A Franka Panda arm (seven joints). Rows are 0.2 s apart.
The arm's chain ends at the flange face. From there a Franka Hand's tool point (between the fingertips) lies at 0.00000 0.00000 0.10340 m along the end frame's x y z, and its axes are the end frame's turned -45 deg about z.
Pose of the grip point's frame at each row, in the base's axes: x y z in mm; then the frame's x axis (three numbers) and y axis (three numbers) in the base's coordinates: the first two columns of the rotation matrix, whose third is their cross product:
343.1, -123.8, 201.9, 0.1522, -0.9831, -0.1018, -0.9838, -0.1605, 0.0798
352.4, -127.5, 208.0, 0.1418, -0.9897, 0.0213, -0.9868, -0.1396, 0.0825
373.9, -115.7, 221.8, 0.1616, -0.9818, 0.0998, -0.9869, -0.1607, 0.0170
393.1, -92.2, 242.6, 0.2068, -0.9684, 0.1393, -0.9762, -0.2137, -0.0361
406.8, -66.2, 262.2, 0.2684, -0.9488, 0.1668, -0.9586, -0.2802, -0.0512
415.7, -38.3, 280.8, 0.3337, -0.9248, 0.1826, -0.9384, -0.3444, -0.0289
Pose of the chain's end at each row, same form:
352.9, -132.9, 304.4, -0.5880, -0.8086, -0.0156, -0.8033, 0.5817, 0.1284
360.5, -124.1, 311.0, -0.5975, -0.7985, 0.0734, -0.7980, 0.6011, 0.0433
374.0, -105.2, 324.7, -0.5836, -0.8079, 0.0826, -0.8121, 0.5806, -0.0585
386.4, -78.9, 344.9, -0.5440, -0.8359, 0.0730, -0.8365, 0.5337, -0.1240
396.9, -51.1, 364.0, -0.4880, -0.8690, 0.0817, -0.8676, 0.4728, -0.1541
406.4, -21.6, 382.4, -0.4276, -0.8975, 0.1087, -0.8995, 0.4104, -0.1496

